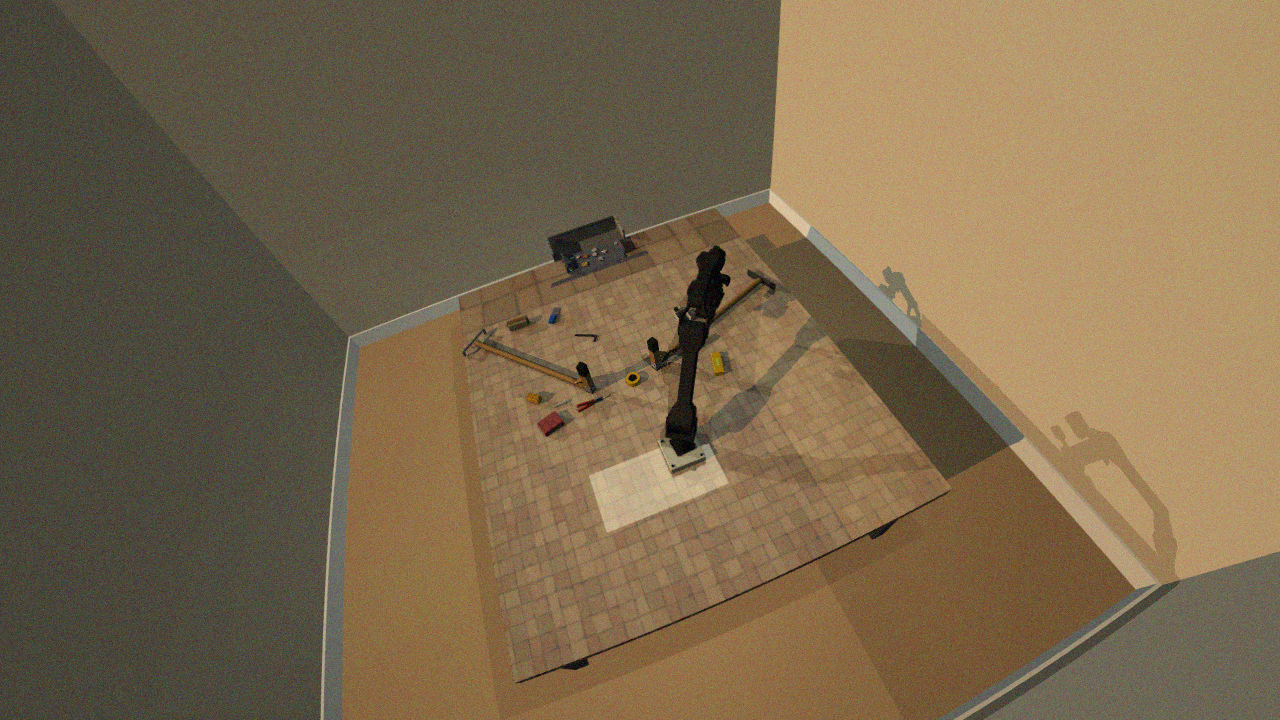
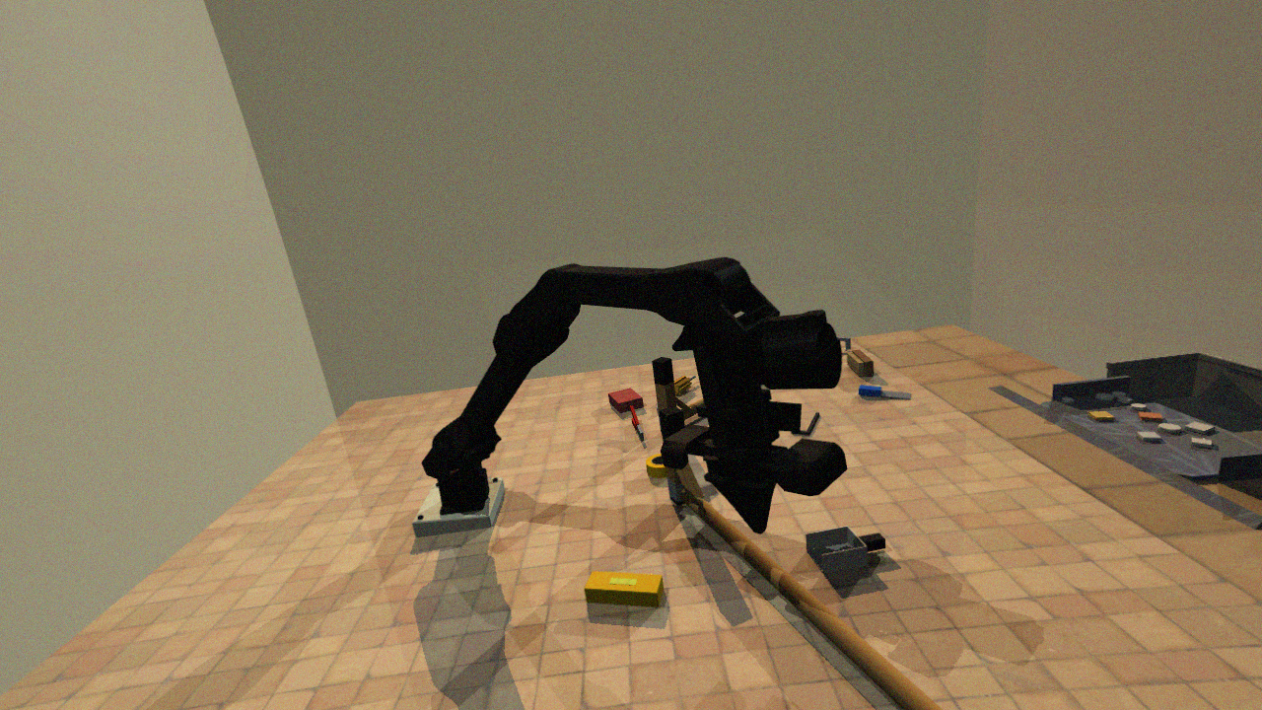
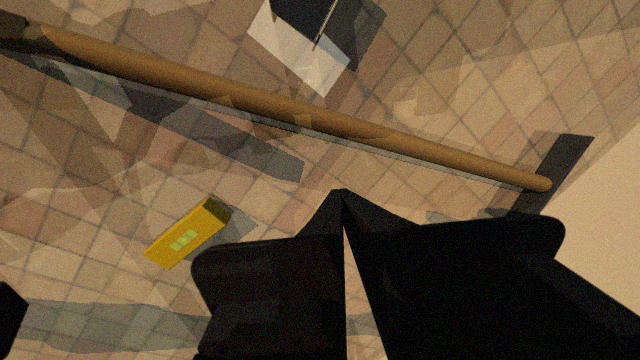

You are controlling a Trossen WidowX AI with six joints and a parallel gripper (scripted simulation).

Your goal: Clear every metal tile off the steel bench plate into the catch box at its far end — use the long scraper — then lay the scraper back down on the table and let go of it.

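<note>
Now: the small grey box 13 cm ahead of my gripper tip, 7 cm to the left of it and 10 cm below it. From my gripper tip the other things lie so: yellow tape roll 5 cm behind, 36 cm to the left, 10 cm below; yellow block 14 cm behind, 8 cm to the left, 9 cm below; hex key 22 cm ahead, 42 cm to the left, 10 cm below.
</note>
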